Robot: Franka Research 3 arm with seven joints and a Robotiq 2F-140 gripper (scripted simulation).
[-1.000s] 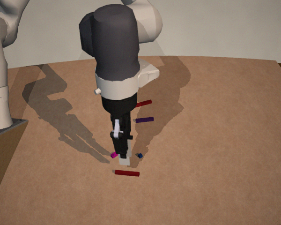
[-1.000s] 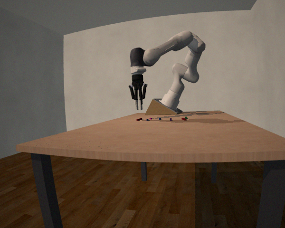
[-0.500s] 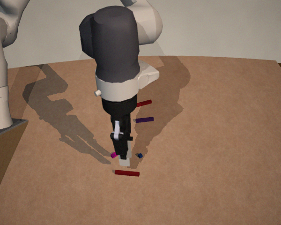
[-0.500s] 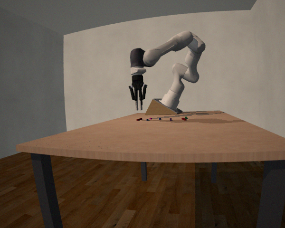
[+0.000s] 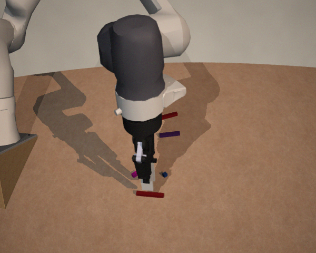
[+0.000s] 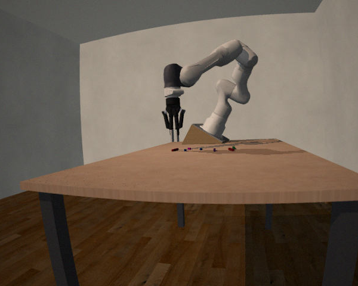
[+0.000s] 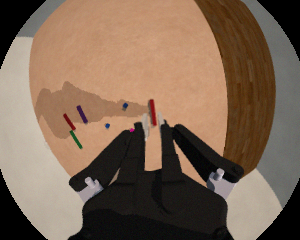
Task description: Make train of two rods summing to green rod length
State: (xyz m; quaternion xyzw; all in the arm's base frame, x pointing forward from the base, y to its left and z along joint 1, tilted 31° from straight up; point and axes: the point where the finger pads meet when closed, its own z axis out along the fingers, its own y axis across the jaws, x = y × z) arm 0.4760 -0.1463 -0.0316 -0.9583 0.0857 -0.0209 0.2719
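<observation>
Right now my hand is 80 mm above the magenta rod, 70 mm to the right of it and 40 mm past it. From my hand the other things lie so: purple rod 220 mm to the left, 80 mm below, 60 mm ahead; then green rod 310 mm to the left, 80 mm below, 20 mm behind.
</observation>
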